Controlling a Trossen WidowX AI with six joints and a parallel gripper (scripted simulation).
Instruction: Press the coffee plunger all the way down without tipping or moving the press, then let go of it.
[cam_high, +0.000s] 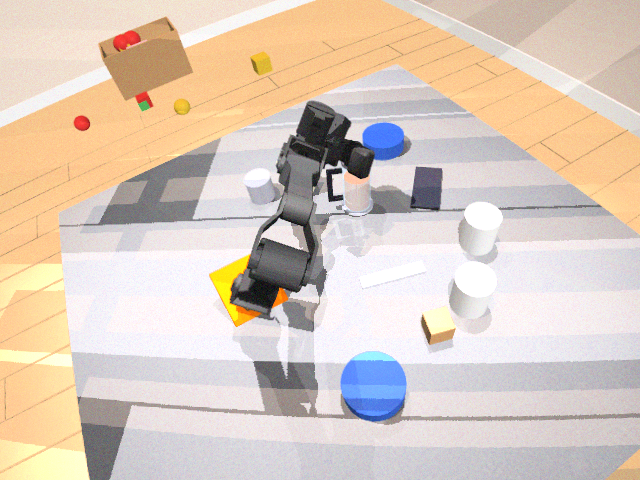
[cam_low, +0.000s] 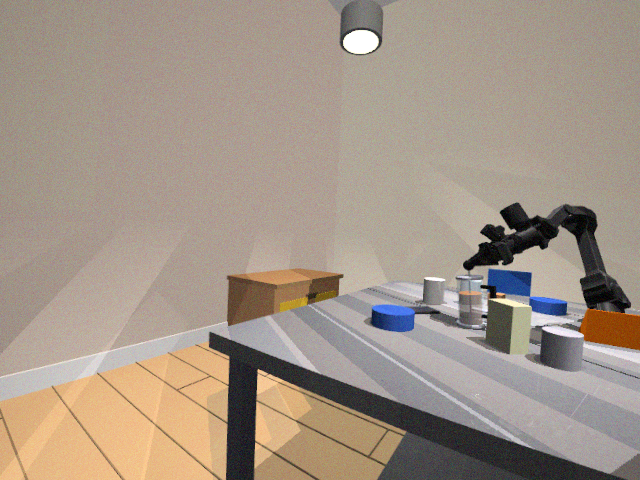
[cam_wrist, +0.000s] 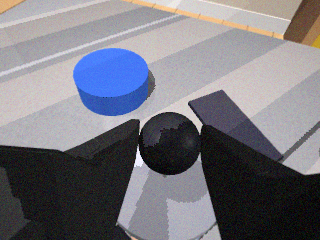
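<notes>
My gripper tip is 3 cm past the coffee press and 9 cm above it. The rest, counted from my gripper tip: dark flat plate: 16 cm ahead, 7 cm to the right, 18 cm below; white strip: 8 cm behind, 24 cm to the right, 18 cm below; pale yellow block: 11 cm behind, 14 cm to the left, 13 cm below.
</notes>
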